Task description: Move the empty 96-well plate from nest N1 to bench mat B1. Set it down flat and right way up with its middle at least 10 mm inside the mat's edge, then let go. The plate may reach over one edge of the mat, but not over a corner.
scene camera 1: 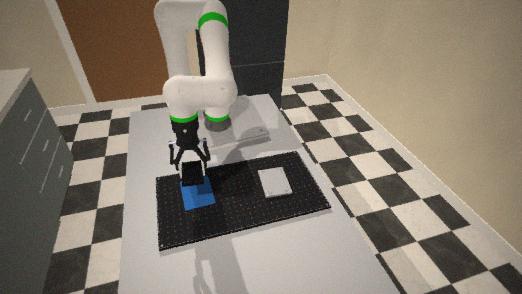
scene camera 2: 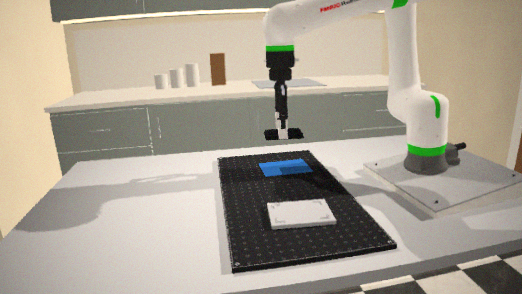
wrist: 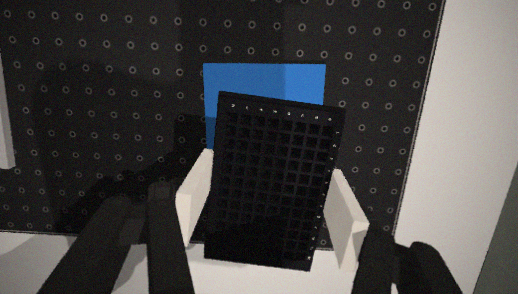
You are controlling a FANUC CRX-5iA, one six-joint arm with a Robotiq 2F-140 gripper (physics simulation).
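Frame: origin at the arm's base, x right, y ahead, z up, level; millimetres.
Seen in the pictures: gripper, between the fingertips: [scene camera 1: 192, 174] [scene camera 2: 281, 134] [wrist: 269, 178]; arm's base, origin of its link: [scene camera 1: 217, 122] [scene camera 2: 425, 165].
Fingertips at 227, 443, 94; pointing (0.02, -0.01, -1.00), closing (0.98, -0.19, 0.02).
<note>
Offsets run from my fingertips to a thing's middle, as dx, dy, dz. Level surfaces: height alone.
The black 96-well plate {-1, -7, +3} [scene camera 1: 192, 177] [scene camera 2: 270, 134] [wrist: 277, 165] is held level, wells up, well above the board. My gripper [scene camera 1: 193, 170] [scene camera 2: 282, 131] [wrist: 269, 178] points down and is shut on the plate, with pale fingers on its two long sides. The blue bench mat B1 {dz -120} [scene camera 1: 199, 201] [scene camera 2: 280, 167] [wrist: 300, 79] lies flat on the board. In the wrist view the plate covers the mat's lower part and is turned slightly against the mat's edges. The white nest N1 {-346, +62, -114} [scene camera 1: 275, 182] [scene camera 2: 301, 213] [wrist: 5, 135] is empty; part of it shows at the wrist view's left edge.
The black perforated board {dz -122} [scene camera 1: 230, 215] [scene camera 2: 250, 240] [wrist: 100, 65] bears the mat and the nest on the grey table {dz -135} [scene camera 1: 145, 240] [scene camera 2: 150, 240]. The arm's base plate [scene camera 1: 257, 125] [scene camera 2: 435, 192] is behind the board in scene camera 1. A counter with canisters stands beyond the table in scene camera 2.
</note>
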